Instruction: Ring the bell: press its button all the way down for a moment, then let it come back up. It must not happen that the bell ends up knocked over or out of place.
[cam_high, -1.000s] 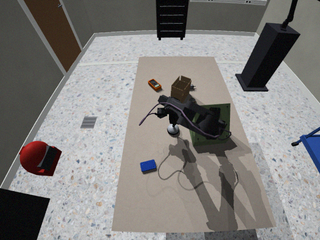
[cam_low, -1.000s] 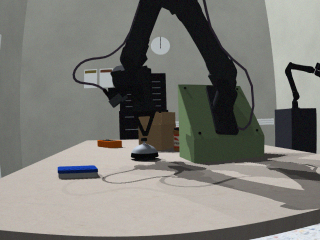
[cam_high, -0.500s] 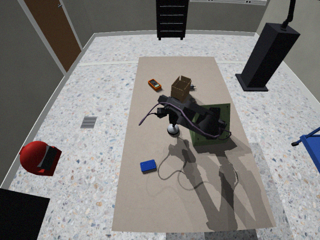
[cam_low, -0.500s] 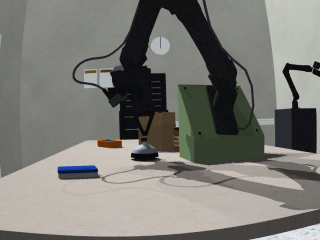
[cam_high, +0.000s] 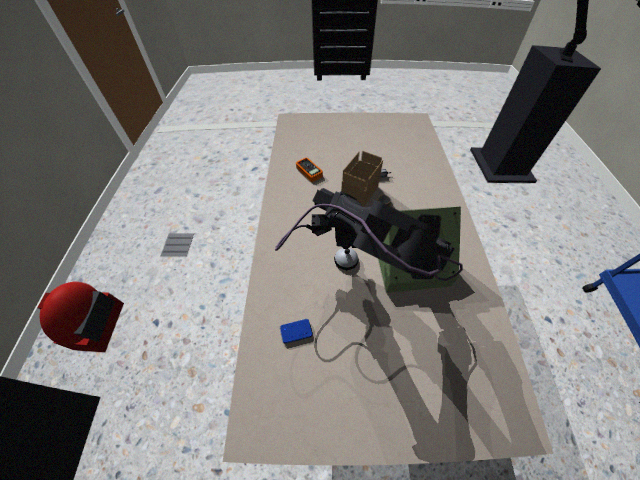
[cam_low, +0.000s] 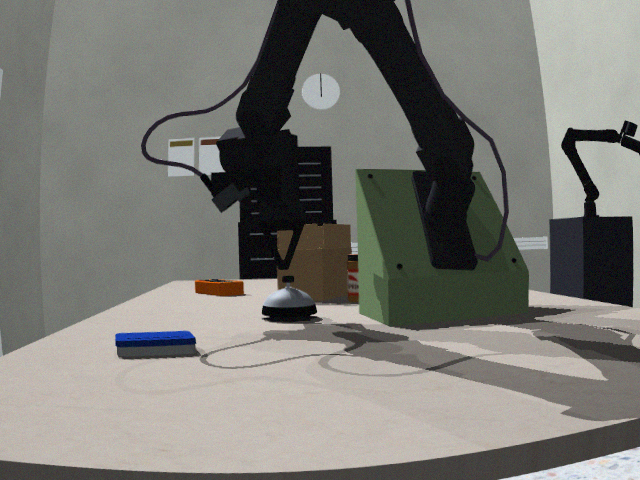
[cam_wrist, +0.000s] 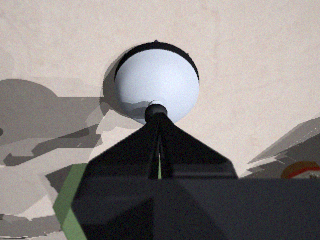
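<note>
The bell button is 10 mm behind my hand and 30 mm below it. The rest, counted from my hand: bell: 10 mm behind, 40 mm below; then blue block: 160 mm ahead, 260 mm to the left, 70 mm below; then can: 160 mm behind, 200 mm to the right, 40 mm below.
</note>
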